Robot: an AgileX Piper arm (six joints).
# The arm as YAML. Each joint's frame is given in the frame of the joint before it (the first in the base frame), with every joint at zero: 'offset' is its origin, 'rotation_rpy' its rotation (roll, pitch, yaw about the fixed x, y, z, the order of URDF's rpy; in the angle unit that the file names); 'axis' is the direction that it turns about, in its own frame. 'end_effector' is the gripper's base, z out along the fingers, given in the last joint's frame.
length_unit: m
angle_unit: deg
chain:
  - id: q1
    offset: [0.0, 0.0, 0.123]
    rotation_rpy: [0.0, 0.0, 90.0]
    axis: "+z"
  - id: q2
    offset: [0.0, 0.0, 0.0]
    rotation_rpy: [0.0, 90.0, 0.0]
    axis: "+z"
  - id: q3
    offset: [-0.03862, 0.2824, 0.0]
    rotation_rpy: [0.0, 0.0, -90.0]
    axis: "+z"
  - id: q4
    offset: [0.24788, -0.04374, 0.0]
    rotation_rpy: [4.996, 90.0, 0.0]
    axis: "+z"
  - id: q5
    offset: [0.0, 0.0, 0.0]
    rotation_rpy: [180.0, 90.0, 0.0]
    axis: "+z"
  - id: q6
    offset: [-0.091, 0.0, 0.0]
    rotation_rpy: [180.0, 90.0, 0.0]
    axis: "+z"
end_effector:
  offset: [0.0, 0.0, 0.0]
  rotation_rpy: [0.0, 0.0, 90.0]
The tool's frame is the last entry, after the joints.
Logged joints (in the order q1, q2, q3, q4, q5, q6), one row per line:
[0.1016, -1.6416, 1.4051, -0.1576, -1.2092, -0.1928]
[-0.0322, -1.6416, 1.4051, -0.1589, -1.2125, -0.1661]
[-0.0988, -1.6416, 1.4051, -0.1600, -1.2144, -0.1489]
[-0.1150, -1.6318, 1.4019, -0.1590, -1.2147, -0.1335]
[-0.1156, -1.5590, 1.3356, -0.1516, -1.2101, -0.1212]
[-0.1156, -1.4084, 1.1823, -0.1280, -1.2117, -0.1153]
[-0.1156, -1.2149, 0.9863, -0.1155, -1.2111, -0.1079]
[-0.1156, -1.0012, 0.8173, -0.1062, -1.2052, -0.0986]
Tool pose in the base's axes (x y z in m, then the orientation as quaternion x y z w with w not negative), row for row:
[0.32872, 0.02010, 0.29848, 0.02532, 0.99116, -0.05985, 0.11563]
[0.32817, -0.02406, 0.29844, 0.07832, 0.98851, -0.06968, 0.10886]
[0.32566, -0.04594, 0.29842, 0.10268, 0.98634, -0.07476, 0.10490]
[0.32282, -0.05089, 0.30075, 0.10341, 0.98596, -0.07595, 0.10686]
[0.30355, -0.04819, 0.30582, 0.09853, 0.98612, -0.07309, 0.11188]
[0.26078, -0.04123, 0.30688, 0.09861, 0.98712, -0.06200, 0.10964]
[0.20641, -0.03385, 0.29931, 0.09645, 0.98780, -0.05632, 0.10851]
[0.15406, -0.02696, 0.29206, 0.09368, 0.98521, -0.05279, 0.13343]
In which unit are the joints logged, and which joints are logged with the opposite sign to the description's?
The joints are logged in radians. Opposite sign: q2, q3, q5, q6.
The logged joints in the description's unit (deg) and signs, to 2 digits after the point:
[5.82, 94.06, -80.51, -9.03, 69.28, 11.05]
[-1.84, 94.06, -80.51, -9.10, 69.47, 9.52]
[-5.66, 94.06, -80.51, -9.17, 69.58, 8.53]
[-6.59, 93.50, -80.32, -9.11, 69.60, 7.65]
[-6.62, 89.32, -76.52, -8.69, 69.33, 6.94]
[-6.62, 80.70, -67.74, -7.33, 69.43, 6.61]
[-6.62, 69.61, -56.51, -6.62, 69.39, 6.18]
[-6.62, 57.36, -46.83, -6.08, 69.05, 5.65]

